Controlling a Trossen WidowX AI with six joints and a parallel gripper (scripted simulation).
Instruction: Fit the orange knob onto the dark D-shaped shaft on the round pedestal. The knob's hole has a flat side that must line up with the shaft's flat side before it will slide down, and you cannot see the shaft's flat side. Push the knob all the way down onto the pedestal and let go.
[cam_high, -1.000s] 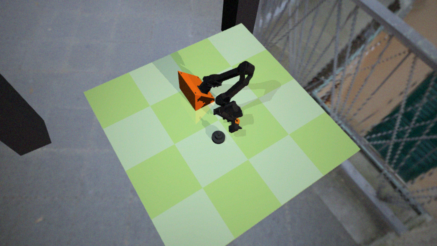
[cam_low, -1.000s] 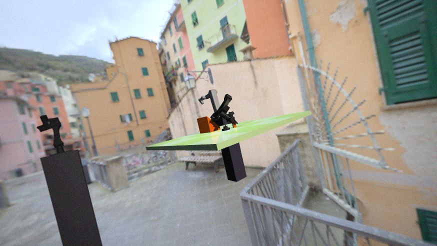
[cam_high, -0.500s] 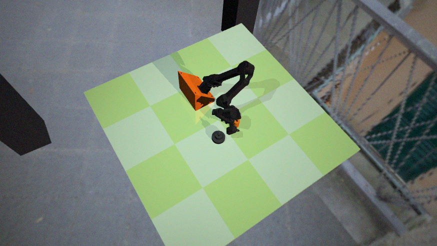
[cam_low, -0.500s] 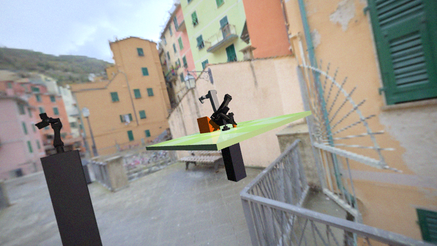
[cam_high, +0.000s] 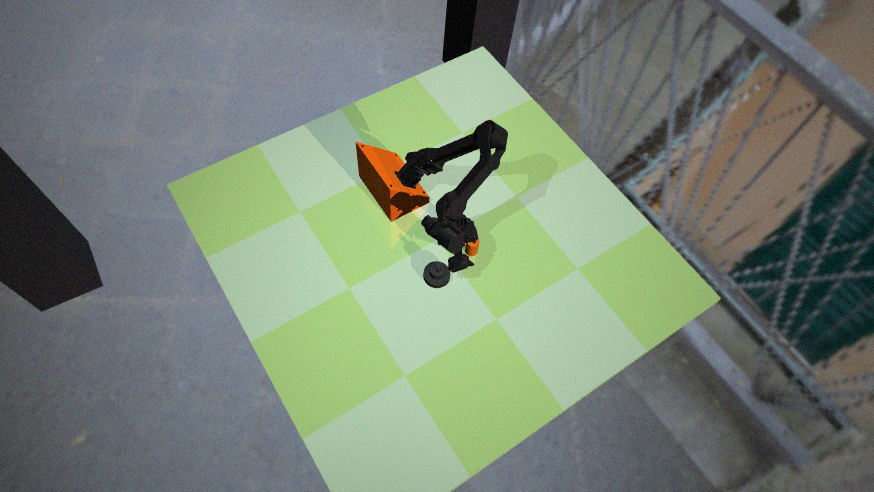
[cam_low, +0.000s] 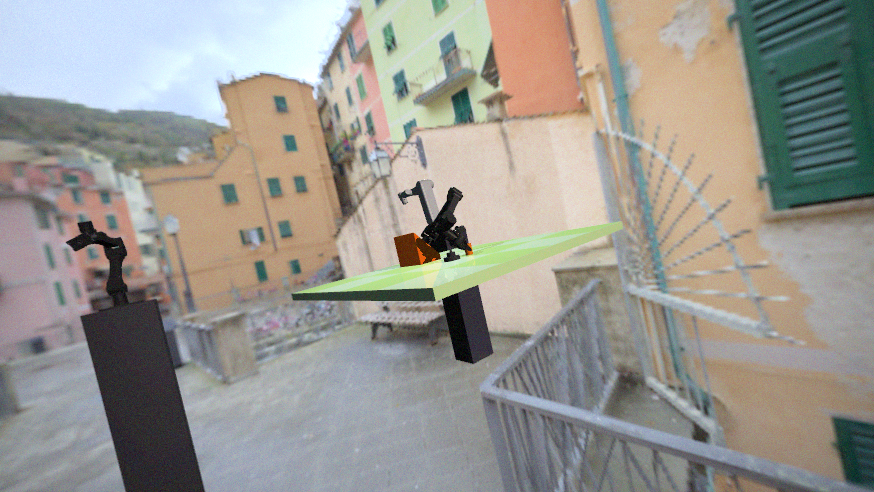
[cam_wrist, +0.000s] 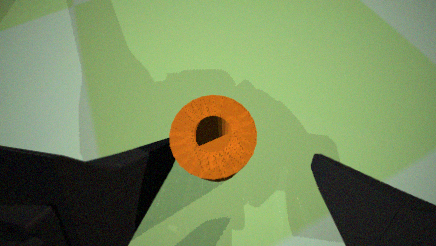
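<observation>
The orange knob lies 20 mm behind my gripper tip, 10 mm to the left of it and 10 mm above it. Round my gripper tip: dark round pedestal (10 mm ahead, 130 mm to the right, 10 mm above).
</observation>
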